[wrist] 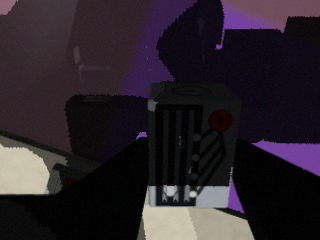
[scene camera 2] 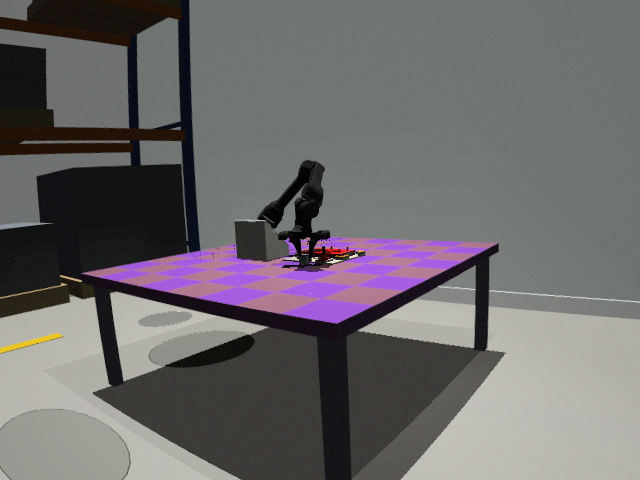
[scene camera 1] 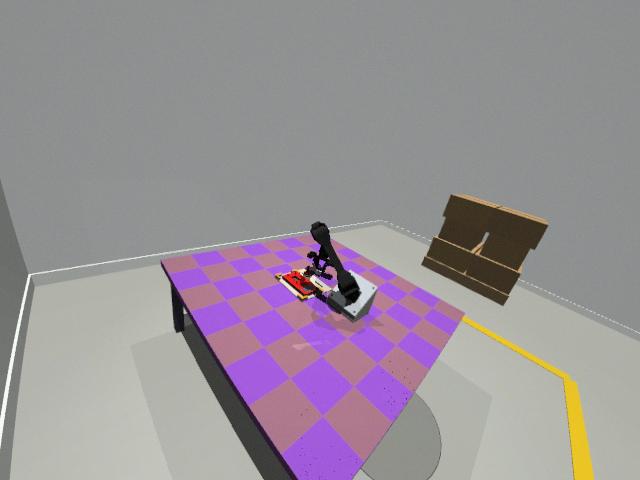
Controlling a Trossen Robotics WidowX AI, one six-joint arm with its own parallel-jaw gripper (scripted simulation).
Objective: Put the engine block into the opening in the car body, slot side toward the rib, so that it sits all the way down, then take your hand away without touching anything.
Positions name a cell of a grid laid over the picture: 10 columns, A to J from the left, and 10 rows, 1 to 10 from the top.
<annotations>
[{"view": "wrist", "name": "my gripper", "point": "F7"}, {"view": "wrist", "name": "engine block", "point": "G6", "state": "held by my gripper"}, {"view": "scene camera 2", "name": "my gripper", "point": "E6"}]
</annotations>
